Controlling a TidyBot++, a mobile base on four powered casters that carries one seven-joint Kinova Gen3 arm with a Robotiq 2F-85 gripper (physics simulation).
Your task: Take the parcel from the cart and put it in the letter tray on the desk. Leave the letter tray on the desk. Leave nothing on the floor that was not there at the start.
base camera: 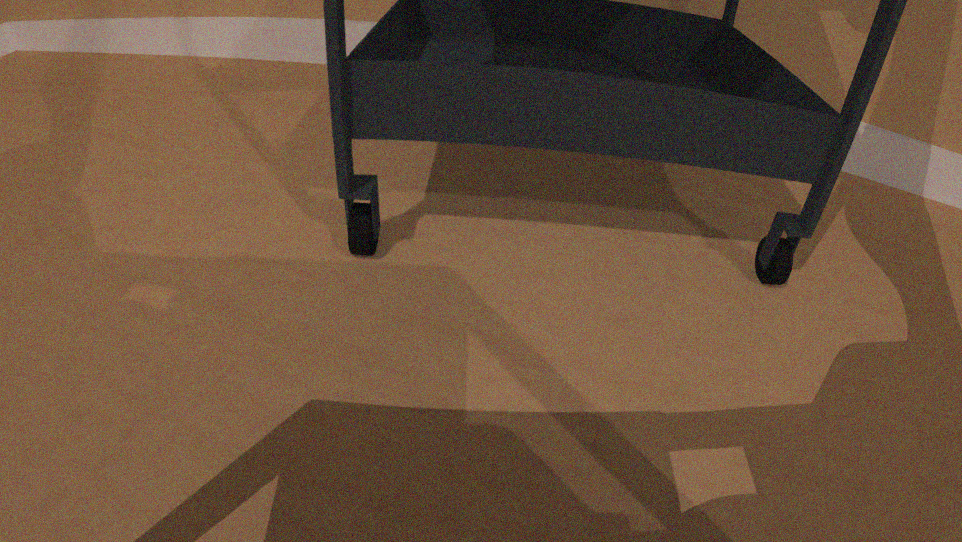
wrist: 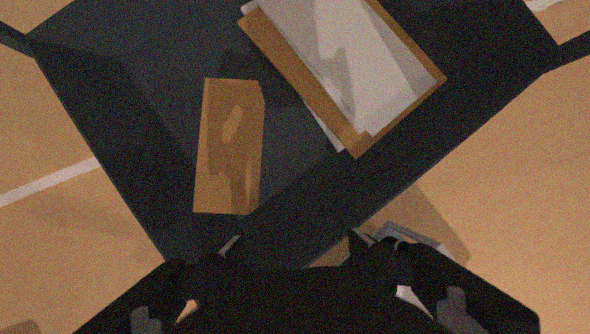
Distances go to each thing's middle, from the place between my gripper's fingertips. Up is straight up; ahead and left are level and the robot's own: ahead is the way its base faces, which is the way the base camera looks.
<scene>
Right now my hand is 11 cm short of the brown cardboard parcel (wrist: pixel 227 180) and 5 cm above it.
</scene>
